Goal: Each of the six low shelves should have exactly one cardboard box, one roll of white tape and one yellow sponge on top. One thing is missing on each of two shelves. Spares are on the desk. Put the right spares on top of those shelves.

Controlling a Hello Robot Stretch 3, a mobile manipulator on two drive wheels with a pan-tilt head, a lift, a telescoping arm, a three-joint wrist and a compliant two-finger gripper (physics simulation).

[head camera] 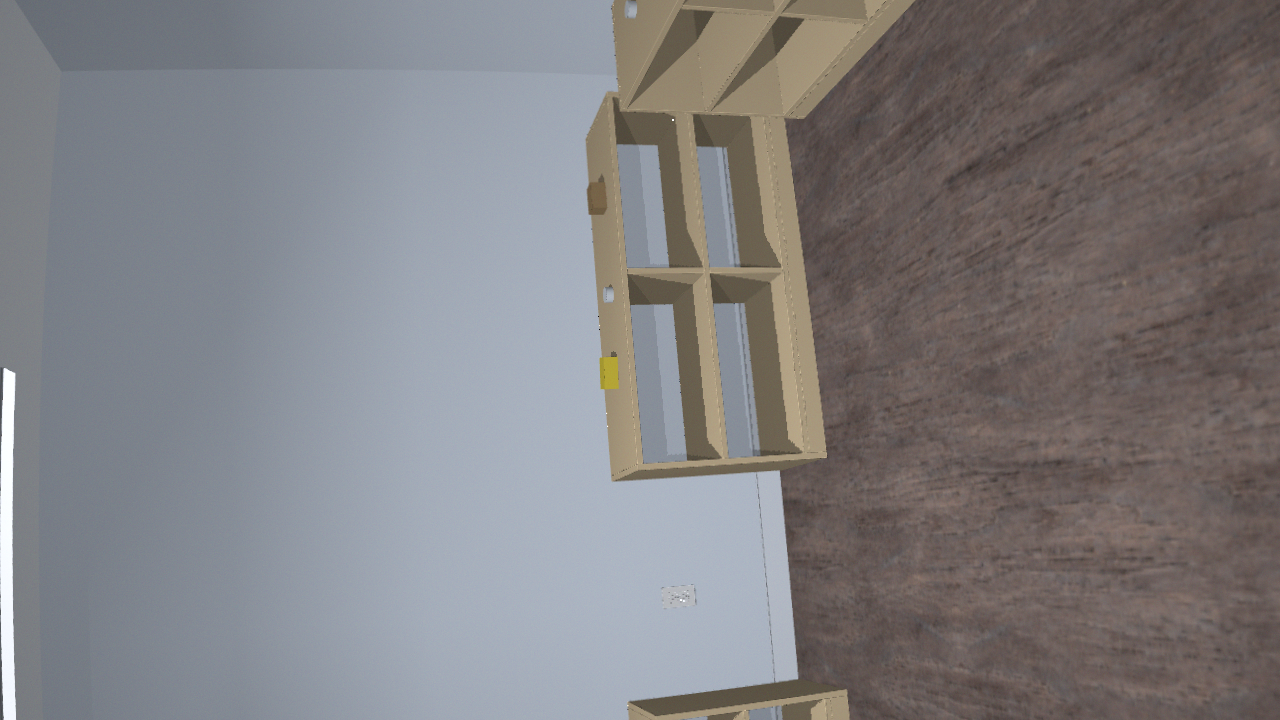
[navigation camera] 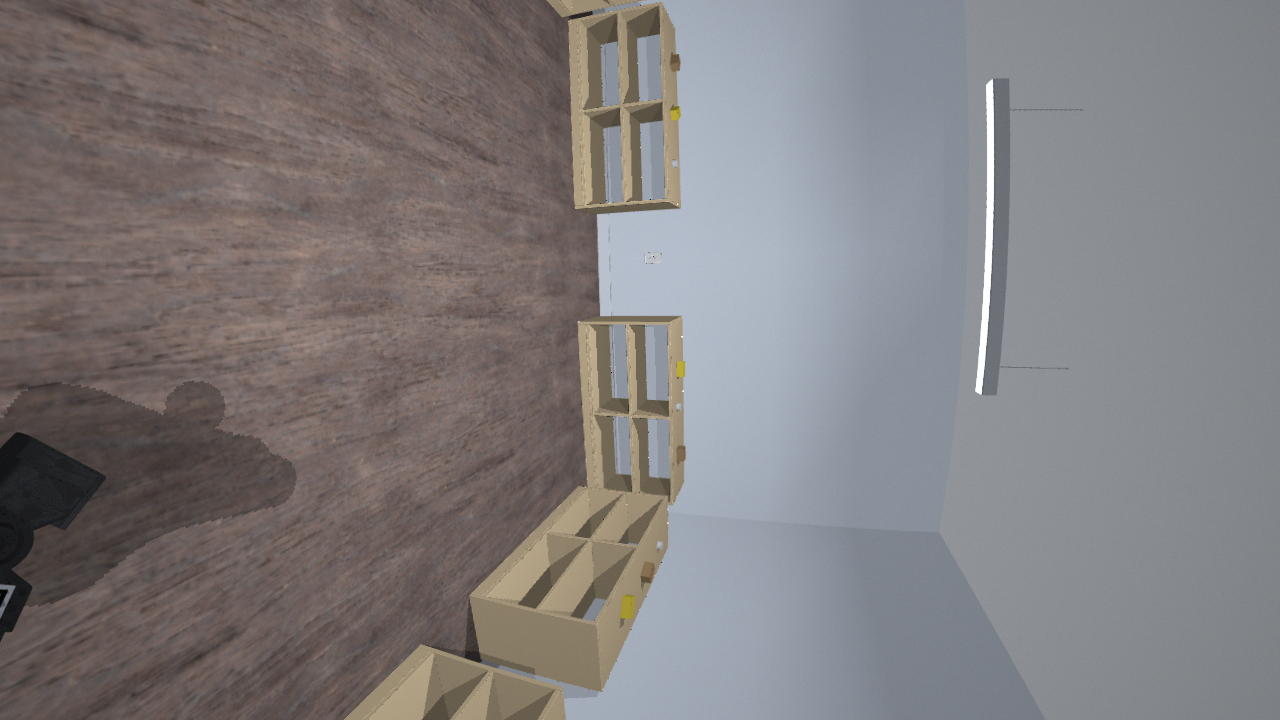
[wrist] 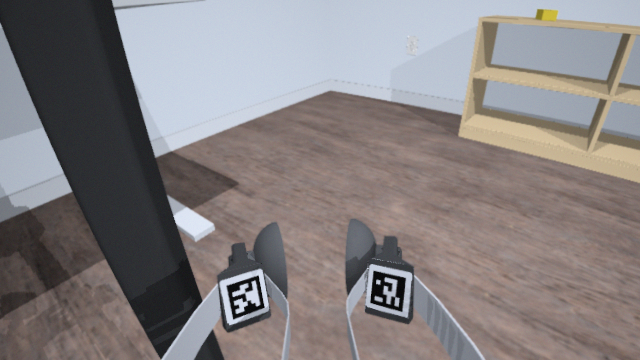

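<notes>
In the head view, a low shelf [head camera: 622,416] carries a cardboard box [head camera: 597,197], white tape [head camera: 608,293] and a yellow sponge [head camera: 608,373]. The same shelf [navigation camera: 631,319] shows in the navigation view with its sponge [navigation camera: 681,368], tape [navigation camera: 678,407] and box [navigation camera: 681,454]. An upper shelf [navigation camera: 580,161] there has a box [navigation camera: 675,61], sponge [navigation camera: 675,113] and tape [navigation camera: 674,163]. An angled shelf [navigation camera: 537,635] has tape [navigation camera: 659,544], a box [navigation camera: 647,572] and a sponge [navigation camera: 628,607]. My gripper [wrist: 314,246] is open and empty above the floor. The desk's top surface is hidden.
A partial shelf [head camera: 832,76] with tape [head camera: 631,8] is at the upper right. Another shelf [wrist: 530,147] with a sponge [wrist: 546,15] stands right in the wrist view. A dark post [wrist: 95,150] and a white foot [wrist: 196,224] are at left.
</notes>
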